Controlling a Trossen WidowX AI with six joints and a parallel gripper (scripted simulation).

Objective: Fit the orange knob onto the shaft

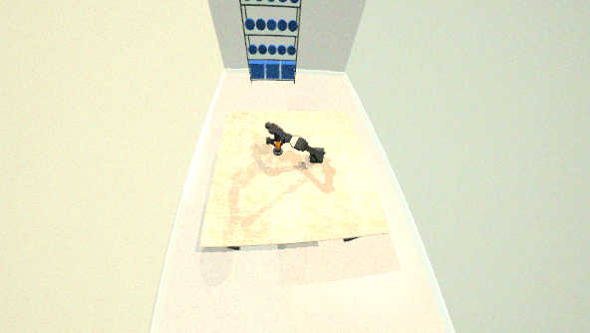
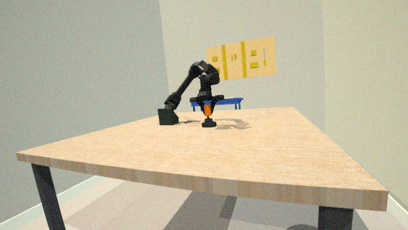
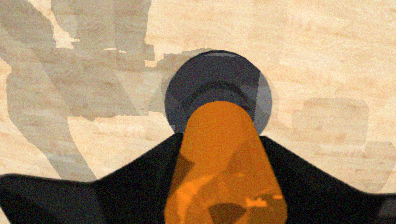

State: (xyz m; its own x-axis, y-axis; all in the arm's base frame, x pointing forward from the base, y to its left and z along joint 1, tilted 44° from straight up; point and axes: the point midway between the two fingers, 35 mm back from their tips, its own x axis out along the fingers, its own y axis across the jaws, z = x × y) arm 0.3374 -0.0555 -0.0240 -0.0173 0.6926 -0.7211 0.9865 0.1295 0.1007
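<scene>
The orange knob lies 2 cm above my gripper tip. Also, from my gripper tip: pedestal 4 cm below.
</scene>
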